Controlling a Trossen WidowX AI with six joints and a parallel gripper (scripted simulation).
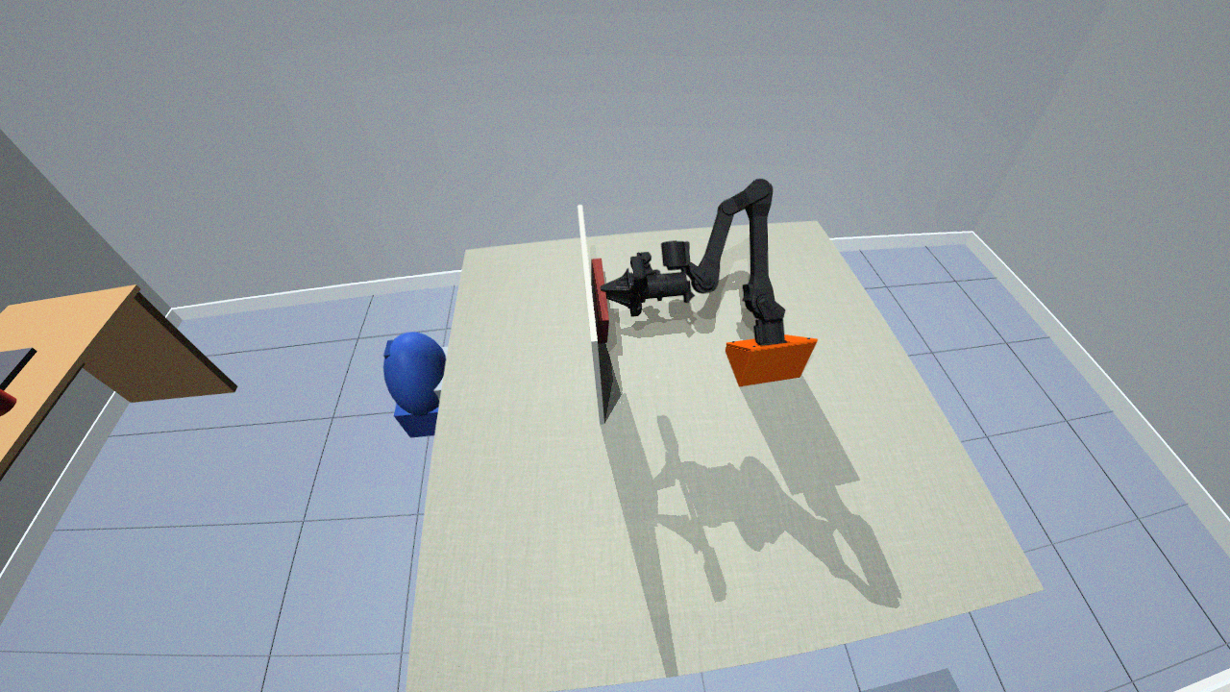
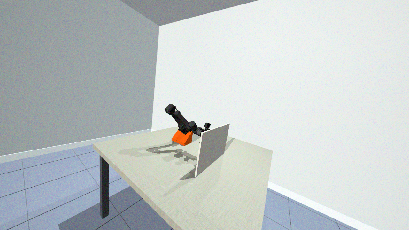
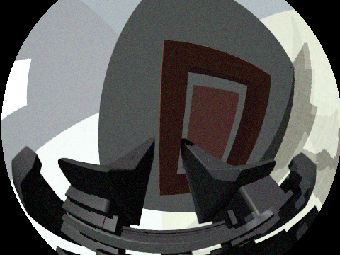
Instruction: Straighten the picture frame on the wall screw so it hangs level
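My gripper tip is now 5 cm above the dark red picture frame, 2 cm to the left of it and 1 cm short of it. The rest, counted from my gripper tip: white wall panel 6 cm below, 2 cm ahead.
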